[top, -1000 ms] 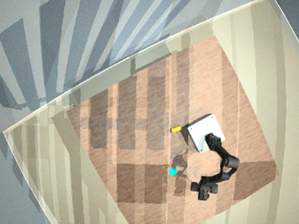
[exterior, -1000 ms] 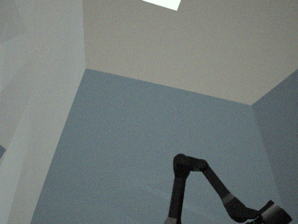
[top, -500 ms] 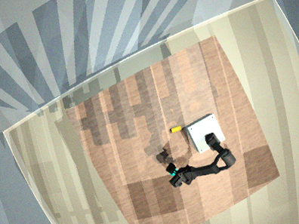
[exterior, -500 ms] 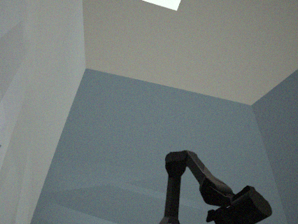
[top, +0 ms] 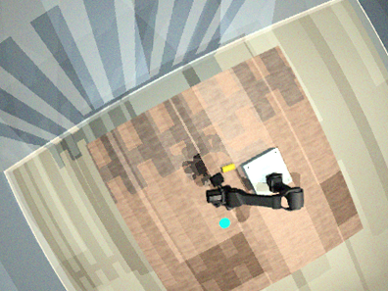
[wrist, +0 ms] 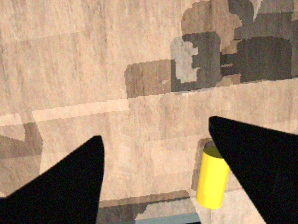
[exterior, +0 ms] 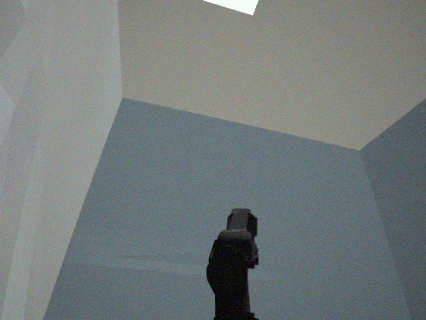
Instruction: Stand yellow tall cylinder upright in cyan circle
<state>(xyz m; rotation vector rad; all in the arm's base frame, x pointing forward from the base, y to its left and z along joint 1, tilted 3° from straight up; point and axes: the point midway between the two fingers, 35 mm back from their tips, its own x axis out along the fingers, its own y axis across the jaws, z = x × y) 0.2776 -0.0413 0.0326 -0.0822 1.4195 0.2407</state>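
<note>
Right now the yellow tall cylinder is 9 cm below my gripper tip, 9 cm behind it and 8 cm to the right of it. The rest, counted from my gripper tip: cyan circle: 22 cm to the left, 11 cm below, 3 cm ahead.
</note>
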